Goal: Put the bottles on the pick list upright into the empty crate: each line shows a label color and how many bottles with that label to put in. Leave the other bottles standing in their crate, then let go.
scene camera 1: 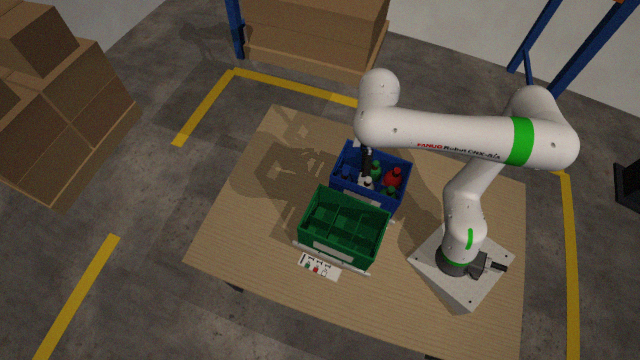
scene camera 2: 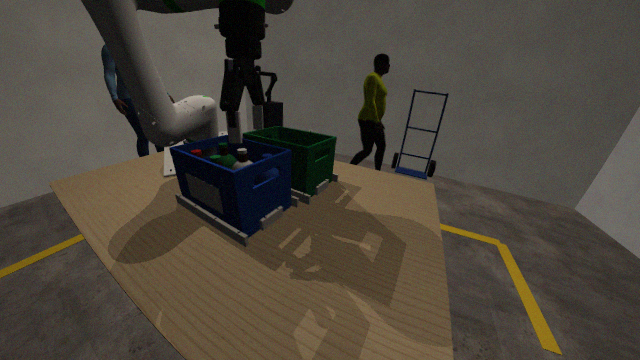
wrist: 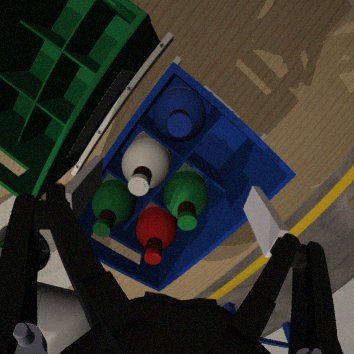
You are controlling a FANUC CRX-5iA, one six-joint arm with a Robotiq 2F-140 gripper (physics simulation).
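Frame: origin at the arm's base, x ahead, y left, z up, level; centimetres.
Seen in the pictures: gripper, fingertip midpoint: (scene camera 1: 358,162) (scene camera 2: 248,135) (wrist: 176,184); arm's base, link origin: (scene camera 1: 454,259) (scene camera 2: 205,150).
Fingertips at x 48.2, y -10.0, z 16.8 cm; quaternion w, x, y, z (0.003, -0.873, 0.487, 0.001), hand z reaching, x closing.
Offsets run from my fingertips to a thing's top centre. Level surfaces: height alone.
My gripper (scene camera 1: 366,170) (scene camera 2: 245,125) (wrist: 176,184) is open and empty above the blue crate {dx -5.3, dy -2.7, dz -4.0 cm} (scene camera 1: 337,186) (scene camera 2: 265,205) (wrist: 222,234). Its fingers stand wide on either side of the bottles in the wrist view. In that crate stand a white bottle {dx -5.5, dy +1.4, dz -5.2 cm} (scene camera 1: 367,183) (scene camera 2: 242,159) (wrist: 146,162), a red bottle {dx -13.8, dy -7.9, dz -5.2 cm} (scene camera 1: 393,178) (wrist: 156,227), two green bottles {dx -14.7, dy +0.8, dz -5.2 cm} (wrist: 112,202) {dx -5.3, dy -6.8, dz -5.2 cm} (wrist: 186,195) and a blue bottle {dx +3.3, dy +2.9, dz -5.2 cm} (wrist: 179,112). The green crate {dx -5.1, dy +20.8, dz -4.0 cm} (scene camera 1: 310,235) (scene camera 2: 312,170) (wrist: 87,80) beside it has empty compartments. The pick list {dx -3.6, dy +34.9, dz -21.3 cm} (scene camera 1: 320,267) shows green, red and white icons; its counts are too small to read.
Metal rails (scene camera 1: 330,258) (scene camera 2: 212,220) (wrist: 129,88) edge the crates on the wooden table {dz -21.5 cm} (scene camera 1: 240,240) (scene camera 2: 350,295). A person in yellow (scene camera 2: 374,100), another in blue (scene camera 2: 109,75) and a hand truck (scene camera 2: 421,129) stand beyond the table. Boxes (scene camera 1: 310,30) stand behind.
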